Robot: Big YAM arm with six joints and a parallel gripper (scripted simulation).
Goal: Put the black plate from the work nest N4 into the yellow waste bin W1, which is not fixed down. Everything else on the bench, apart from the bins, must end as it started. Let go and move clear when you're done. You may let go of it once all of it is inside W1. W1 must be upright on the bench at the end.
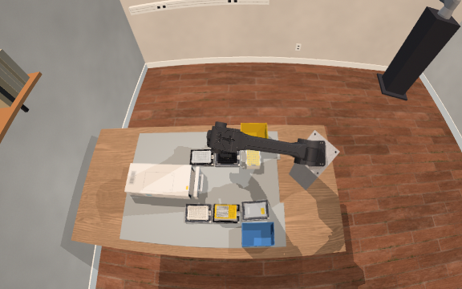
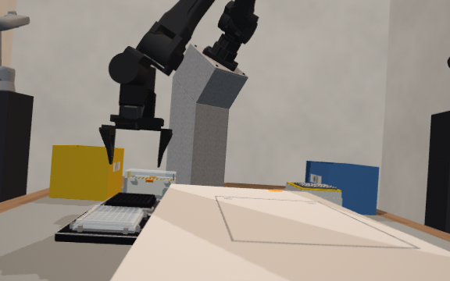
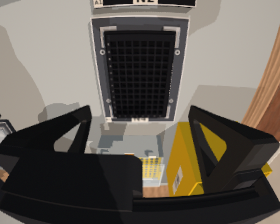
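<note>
The black plate is 8 cm below my hand. From my hand the other things lie so: yellow waste bin (14 cm behind, 17 cm to the right, 6 cm below); then grey work nest (9 cm below); then clear plate (17 cm ahead, 3 cm to the left, 8 cm below).
</note>
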